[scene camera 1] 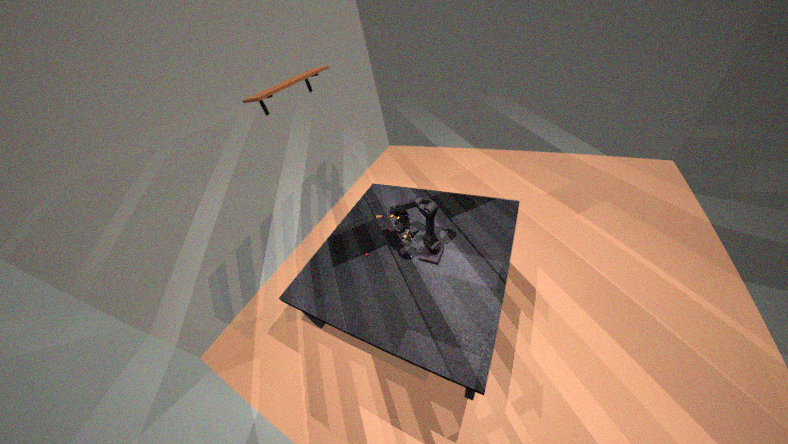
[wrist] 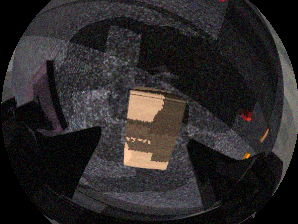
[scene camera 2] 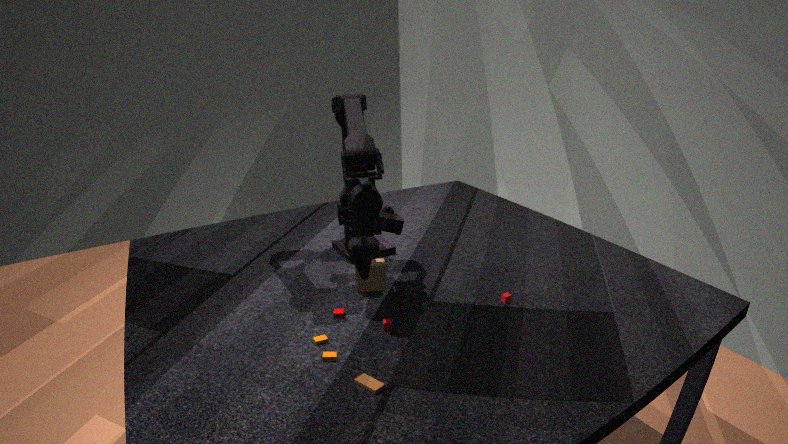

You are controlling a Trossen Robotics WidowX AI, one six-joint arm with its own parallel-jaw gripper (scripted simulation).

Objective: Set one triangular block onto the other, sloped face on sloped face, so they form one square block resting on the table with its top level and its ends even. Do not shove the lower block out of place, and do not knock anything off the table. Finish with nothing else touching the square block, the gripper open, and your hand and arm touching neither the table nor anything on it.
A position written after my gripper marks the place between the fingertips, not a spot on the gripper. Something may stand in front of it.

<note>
My gripper (scene camera 2: 364, 270) is open, holding nothing.
My gripper also shows in the wrist view (wrist: 145, 138).
</note>
